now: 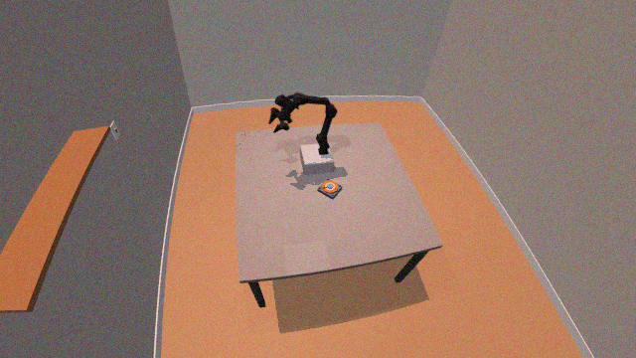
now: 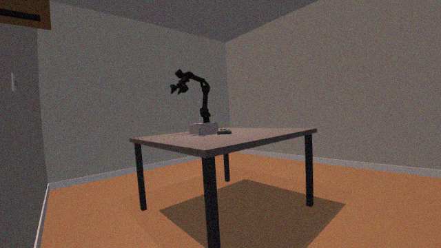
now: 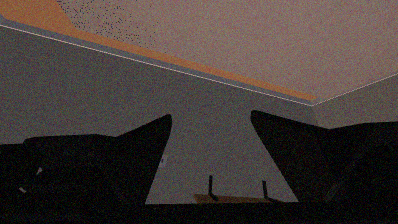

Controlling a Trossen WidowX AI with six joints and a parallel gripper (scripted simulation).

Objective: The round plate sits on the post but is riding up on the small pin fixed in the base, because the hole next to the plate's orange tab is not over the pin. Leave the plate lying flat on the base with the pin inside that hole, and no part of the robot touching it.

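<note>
Right now the base is 220 mm ahead of my gripper tip, 370 mm to the left of it and 360 mm below it.
</note>
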